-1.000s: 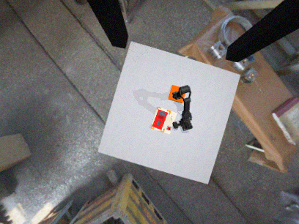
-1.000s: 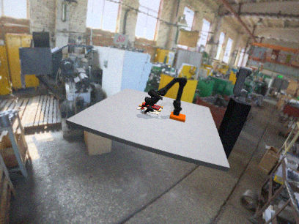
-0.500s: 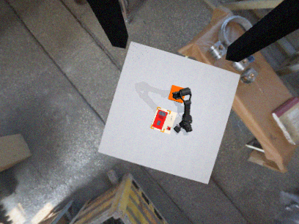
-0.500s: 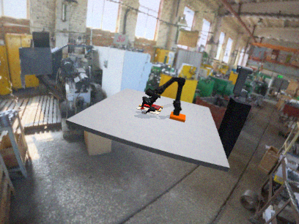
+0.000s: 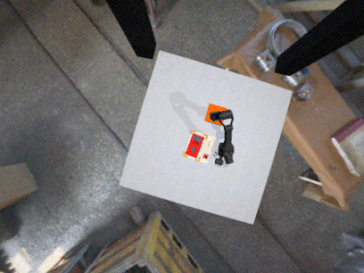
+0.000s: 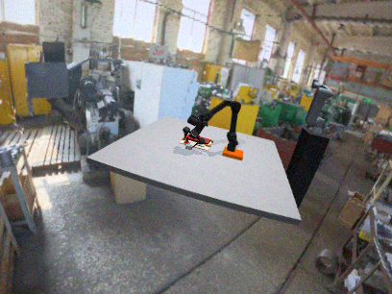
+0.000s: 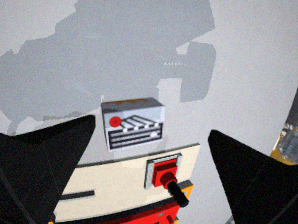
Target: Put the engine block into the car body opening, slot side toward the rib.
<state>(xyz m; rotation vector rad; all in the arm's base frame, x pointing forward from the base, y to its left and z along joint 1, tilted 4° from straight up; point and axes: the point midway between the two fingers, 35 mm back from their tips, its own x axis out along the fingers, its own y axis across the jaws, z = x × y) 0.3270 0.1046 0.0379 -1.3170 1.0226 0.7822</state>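
Right now my gripper tip is 1 cm past the engine block, 1 cm to the left of it and 3 cm above it.
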